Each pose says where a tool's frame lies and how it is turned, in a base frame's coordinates. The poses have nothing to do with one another.
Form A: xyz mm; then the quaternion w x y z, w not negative.
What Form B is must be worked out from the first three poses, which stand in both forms.
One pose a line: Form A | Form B
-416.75 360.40 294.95 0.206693 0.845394 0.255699 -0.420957 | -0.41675 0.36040 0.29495 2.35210 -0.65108 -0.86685
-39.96 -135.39 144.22 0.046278 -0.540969 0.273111 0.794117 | -0.03996 -0.13539 0.14422 -1.06888 -0.98615 2.40930
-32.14 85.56 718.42 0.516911 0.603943 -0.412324 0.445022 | -0.03214 0.08556 0.71842 1.64080 0.11150 1.30204
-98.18 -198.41 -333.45 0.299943 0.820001 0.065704 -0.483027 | -0.09818 -0.19841 -0.33345 2.13754 -0.85223 -0.64832
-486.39 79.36 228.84 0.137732 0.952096 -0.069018 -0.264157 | -0.48639 0.07936 0.22884 2.87366 -0.54922 0.06883
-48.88 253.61 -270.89 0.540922 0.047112 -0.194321 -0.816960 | -0.04888 0.25361 -0.27089 -0.28198 -0.29130 -2.01354
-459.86 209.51 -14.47 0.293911 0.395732 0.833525 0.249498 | -0.45986 0.20951 -0.01447 -2.88643 0.75795 -2.35715
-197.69 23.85 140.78 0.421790 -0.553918 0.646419 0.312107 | -0.19769 0.02385 0.14078 -2.04720 0.20089 1.60196
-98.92 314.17 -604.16 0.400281 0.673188 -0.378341 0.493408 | -0.09892 0.31417 -0.60416 1.77891 0.36980 1.32507
